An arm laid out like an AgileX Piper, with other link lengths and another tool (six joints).
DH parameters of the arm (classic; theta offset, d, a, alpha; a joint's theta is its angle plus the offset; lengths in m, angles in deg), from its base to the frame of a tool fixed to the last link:
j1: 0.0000 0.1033 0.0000 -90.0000
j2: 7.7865 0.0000 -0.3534 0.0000
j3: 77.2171 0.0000 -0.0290 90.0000
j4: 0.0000 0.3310 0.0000 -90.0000
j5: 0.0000 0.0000 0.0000 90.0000
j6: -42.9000 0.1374 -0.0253 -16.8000
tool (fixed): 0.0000 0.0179 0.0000 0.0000
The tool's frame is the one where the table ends.
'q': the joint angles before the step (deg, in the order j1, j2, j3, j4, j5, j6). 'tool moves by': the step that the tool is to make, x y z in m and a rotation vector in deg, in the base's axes. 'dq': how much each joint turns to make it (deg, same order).
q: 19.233 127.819 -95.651 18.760 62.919 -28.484
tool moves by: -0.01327 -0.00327 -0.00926 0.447 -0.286 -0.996
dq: 0.071 -1.828 5.158 1.082 -3.794 -0.578
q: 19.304 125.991 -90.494 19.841 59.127 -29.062
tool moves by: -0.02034 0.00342 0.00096 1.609 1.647 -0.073
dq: 0.537 -2.257 4.346 2.636 -0.800 -1.067
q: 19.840 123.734 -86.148 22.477 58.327 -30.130
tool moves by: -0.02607 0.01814 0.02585 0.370 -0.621 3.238
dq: 2.797 -4.178 2.404 -0.129 1.148 -0.001
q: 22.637 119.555 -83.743 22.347 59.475 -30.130
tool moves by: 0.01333 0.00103 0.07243 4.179 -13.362 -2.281
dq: 0.006 -7.700 0.141 -0.106 -6.898 -0.001
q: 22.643 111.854 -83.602 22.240 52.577 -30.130
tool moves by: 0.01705 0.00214 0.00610 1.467 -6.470 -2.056
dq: 0.000 -0.155 0.055 0.001 -6.842 -0.360
